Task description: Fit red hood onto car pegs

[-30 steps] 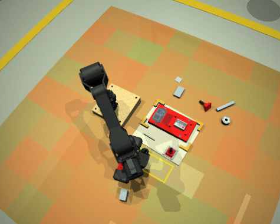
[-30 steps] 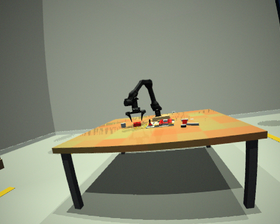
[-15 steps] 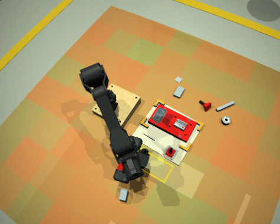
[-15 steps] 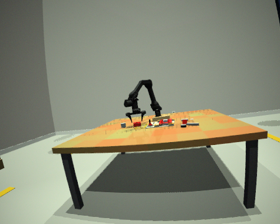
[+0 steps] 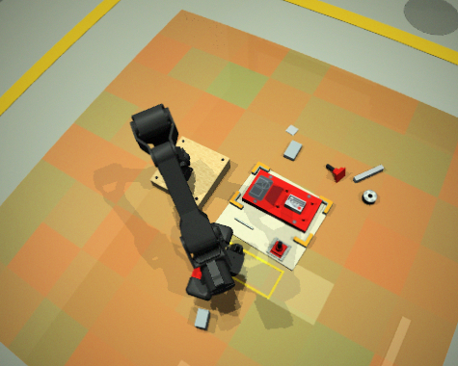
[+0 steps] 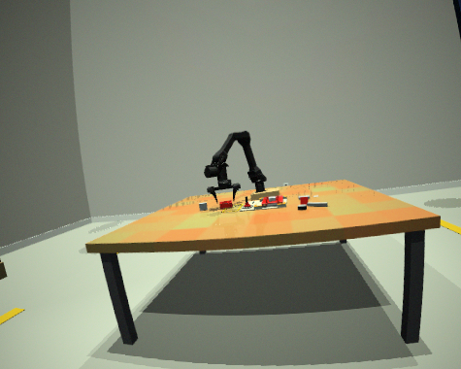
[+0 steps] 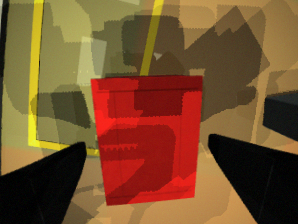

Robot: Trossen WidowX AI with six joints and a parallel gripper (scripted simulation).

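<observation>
Now: gripper tip 1 cm above the red hood. The rest, counted from my gripper tip: grey engine block: 14 cm ahead, 26 cm to the left; silver wheel: 33 cm ahead, 36 cm to the left, 1 cm below.
</observation>
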